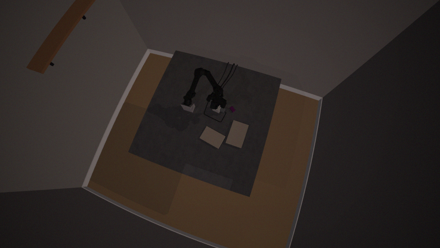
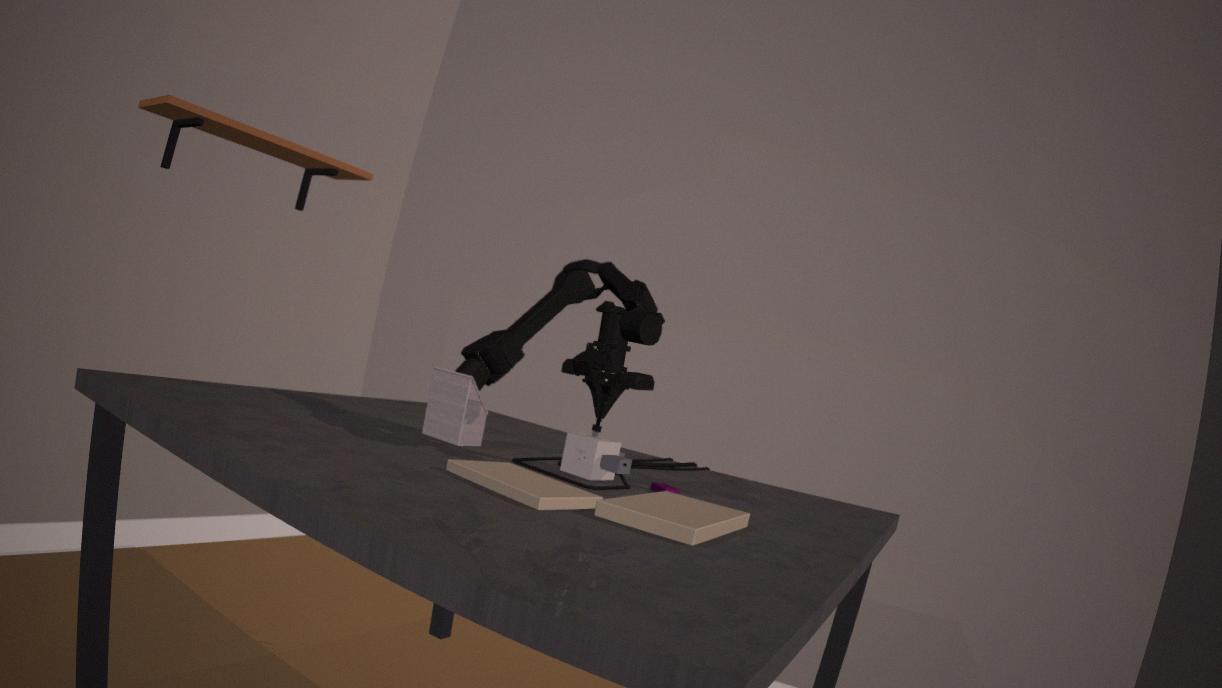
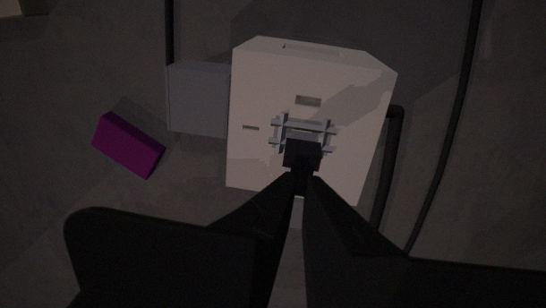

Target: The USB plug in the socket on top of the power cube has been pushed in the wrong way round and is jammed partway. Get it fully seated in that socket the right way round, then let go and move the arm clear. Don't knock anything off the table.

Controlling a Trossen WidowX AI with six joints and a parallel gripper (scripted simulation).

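Right now my gripper tip is 20 mm above the usb plug. The rest, counted from my gripper tip: small purple block: 150 mm ahead, 50 mm to the left, 110 mm below.
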